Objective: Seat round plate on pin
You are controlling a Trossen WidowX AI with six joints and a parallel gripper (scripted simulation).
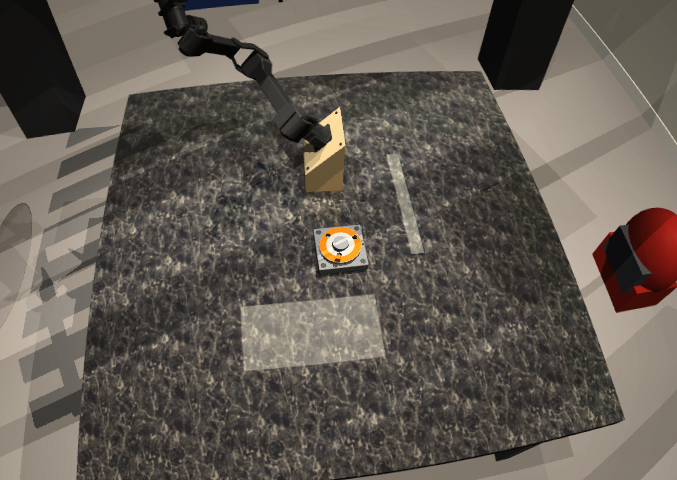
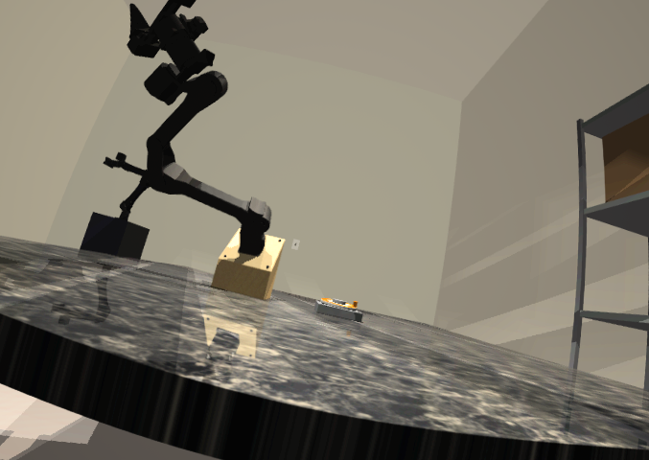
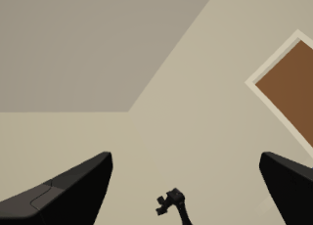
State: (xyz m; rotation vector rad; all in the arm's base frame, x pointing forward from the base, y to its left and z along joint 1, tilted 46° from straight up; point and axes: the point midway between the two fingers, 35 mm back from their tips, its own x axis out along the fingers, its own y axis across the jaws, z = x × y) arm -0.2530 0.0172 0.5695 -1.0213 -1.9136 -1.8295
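The square grey base lies 580 mm ahead of my gripper tip, 530 mm below it and 420 mm to the left of it.
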